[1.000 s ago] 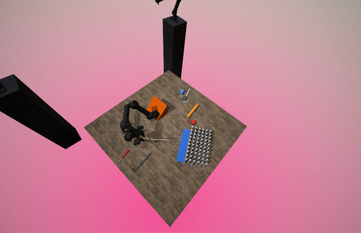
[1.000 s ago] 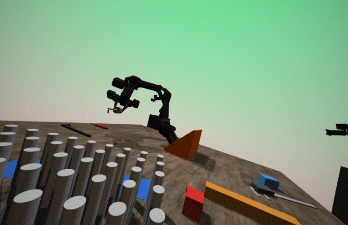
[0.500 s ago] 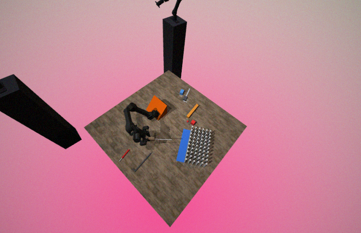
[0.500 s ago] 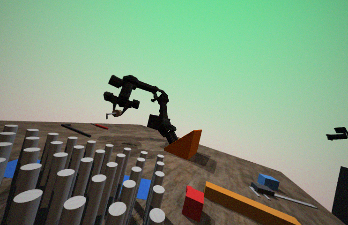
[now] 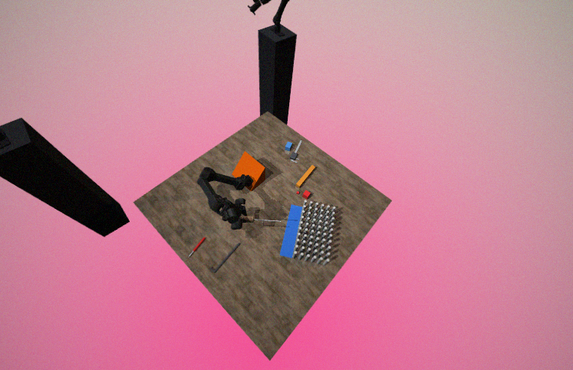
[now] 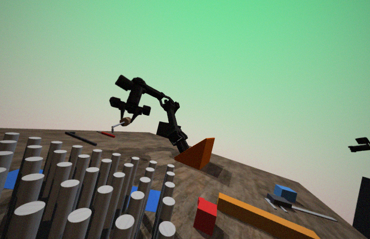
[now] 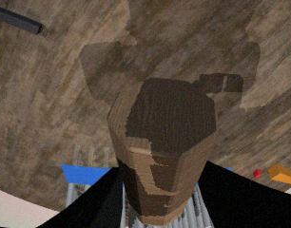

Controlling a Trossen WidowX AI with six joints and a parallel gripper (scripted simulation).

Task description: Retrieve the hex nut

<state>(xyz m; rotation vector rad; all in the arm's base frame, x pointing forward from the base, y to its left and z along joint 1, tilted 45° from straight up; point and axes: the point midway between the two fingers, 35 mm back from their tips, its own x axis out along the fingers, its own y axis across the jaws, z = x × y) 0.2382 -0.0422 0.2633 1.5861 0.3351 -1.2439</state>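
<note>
My gripper tip is 220 mm to the right of the blue taped strip, 190 mm short of it and 140 mm above it. Round my gripper tip: red cube: 470 mm to the left, 120 mm below, 70 mm ahead; red screwdriver: 340 mm to the right, 140 mm below, 80 mm behind; orange bar: 580 mm to the left, 130 mm below, 50 mm behind.
</note>
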